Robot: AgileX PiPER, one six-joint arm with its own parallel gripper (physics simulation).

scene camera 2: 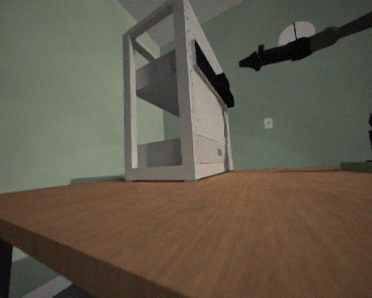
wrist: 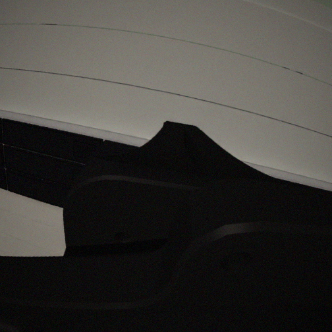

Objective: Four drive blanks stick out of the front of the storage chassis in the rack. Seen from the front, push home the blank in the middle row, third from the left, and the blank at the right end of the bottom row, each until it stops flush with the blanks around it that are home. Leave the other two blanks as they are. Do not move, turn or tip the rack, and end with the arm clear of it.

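Note:
The pale grey rack (scene camera 2: 188,125) stands upright on the table. The black front of the storage chassis (scene camera 2: 205,62) (wrist: 37,152) runs across its upper part, seen very obliquely in the scene view. Dark blocks (scene camera 2: 225,86) stick out toward the far end of that front; which rows and columns they belong to I cannot tell. In the wrist view the chassis is very dark, partly hidden by my gripper, and the named blanks cannot be told apart. My gripper (scene camera 2: 241,63) (wrist: 175,144) is shut, its fingertips together in a narrow tip. In the scene view it is in the air, apart from the chassis, to its right.
Pale panels (scene camera 2: 207,107) (wrist: 150,55) cover other parts of the rack front. The wooden table (scene camera 2: 210,235) has its near edge at lower left. A green slab (scene camera 2: 356,166) with a dark object (scene camera 2: 370,135) above it shows at the right edge. The arm (scene camera 2: 330,35) reaches in from the upper right.

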